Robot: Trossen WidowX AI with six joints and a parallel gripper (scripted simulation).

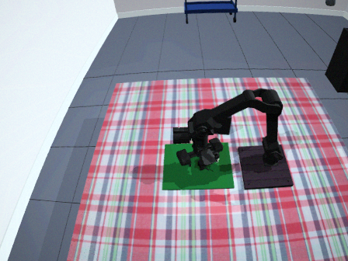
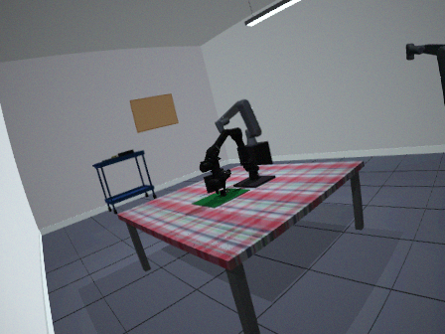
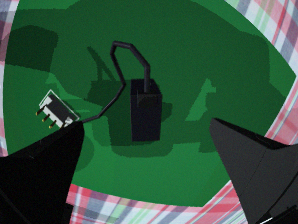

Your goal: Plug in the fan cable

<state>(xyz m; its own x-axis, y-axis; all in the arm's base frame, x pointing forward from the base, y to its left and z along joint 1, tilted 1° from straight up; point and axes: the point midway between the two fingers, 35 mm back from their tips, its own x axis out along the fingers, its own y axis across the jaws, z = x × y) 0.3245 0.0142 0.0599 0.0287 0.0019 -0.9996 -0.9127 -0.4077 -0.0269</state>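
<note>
My gripper tip is 10 mm past the dark fan plug, 10 mm to the right of it and 10 mm above it. Round my gripper tip: black fan 90 mm behind, 190 mm to the right, 20 mm above; green board 10 mm ahead, 10 mm to the right, 50 mm below; white four-pin header 70 mm behind, 30 mm to the right, 40 mm below.
</note>
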